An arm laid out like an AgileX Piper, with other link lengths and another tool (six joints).
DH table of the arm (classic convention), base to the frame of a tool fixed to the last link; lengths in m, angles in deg. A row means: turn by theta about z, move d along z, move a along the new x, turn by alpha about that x. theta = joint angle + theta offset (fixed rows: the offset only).
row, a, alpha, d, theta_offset
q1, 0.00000, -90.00, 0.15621, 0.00
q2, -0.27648, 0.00, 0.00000, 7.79
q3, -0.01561, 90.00, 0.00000, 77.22
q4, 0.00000, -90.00, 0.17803, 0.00
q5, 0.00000, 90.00, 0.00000, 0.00
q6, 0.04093, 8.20, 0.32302, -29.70
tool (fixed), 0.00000, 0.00, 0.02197, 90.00
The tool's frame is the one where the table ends.
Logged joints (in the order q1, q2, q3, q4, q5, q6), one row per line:
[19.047 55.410 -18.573 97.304 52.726 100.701]
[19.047 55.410 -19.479 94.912 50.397 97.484]
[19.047 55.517 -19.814 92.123 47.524 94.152]
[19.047 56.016 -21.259 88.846 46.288 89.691]
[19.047 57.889 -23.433 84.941 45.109 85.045]
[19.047 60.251 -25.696 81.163 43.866 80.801]
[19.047 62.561 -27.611 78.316 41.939 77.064]
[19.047 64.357 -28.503 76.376 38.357 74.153]
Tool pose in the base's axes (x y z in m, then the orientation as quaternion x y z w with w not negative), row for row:
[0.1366 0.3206 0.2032 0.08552 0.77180 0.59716 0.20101]
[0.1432 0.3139 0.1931 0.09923 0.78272 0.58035 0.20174]
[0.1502 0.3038 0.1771 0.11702 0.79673 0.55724 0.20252]
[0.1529 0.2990 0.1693 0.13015 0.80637 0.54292 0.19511]
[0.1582 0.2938 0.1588 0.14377 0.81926 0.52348 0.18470]
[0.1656 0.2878 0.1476 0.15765 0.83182 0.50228 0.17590]
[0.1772 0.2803 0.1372 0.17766 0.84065 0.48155 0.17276]
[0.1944 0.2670 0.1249 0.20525 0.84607 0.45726 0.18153]
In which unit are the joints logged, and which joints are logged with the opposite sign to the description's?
The joints are logged in degrees. Opposite sign: q6.
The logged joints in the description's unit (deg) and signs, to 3 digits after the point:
[19.047 55.410 -18.573 97.304 52.726 -100.701]
[19.047 55.410 -19.479 94.912 50.397 -97.484]
[19.047 55.517 -19.814 92.123 47.524 -94.152]
[19.047 56.016 -21.259 88.846 46.288 -89.691]
[19.047 57.889 -23.433 84.941 45.109 -85.045]
[19.047 60.251 -25.696 81.163 43.866 -80.801]
[19.047 62.561 -27.611 78.316 41.939 -77.064]
[19.047 64.357 -28.503 76.376 38.357 -74.153]

